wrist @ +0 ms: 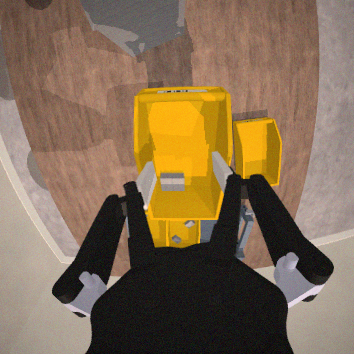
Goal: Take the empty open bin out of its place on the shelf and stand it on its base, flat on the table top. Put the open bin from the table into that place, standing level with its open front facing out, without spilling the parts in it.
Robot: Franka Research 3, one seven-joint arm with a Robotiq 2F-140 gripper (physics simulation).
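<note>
My gripper [182, 165] is inside a large yellow open bin [177, 120], its two grey fingertips spread against the inner faces of the side walls, holding the bin. The bin hangs above the table top [250, 60], its far edge looking nearer to the camera than its near edge. A grey block-shaped part [172, 181] lies inside between the fingertips; whether it is one part or several touching is unclear. The other open bin [259, 152], yellow and empty, stands on the table top to the right. The open place on the shelf cannot be made out behind the bin and gripper.
Below the held bin, part of a yellow bin [183, 234] with small grey parts shows, with more yellow bin to its left. A blue-grey shelf piece [245, 232] shows right of the fingers. A dark grey angular surface [142, 22] is at the top.
</note>
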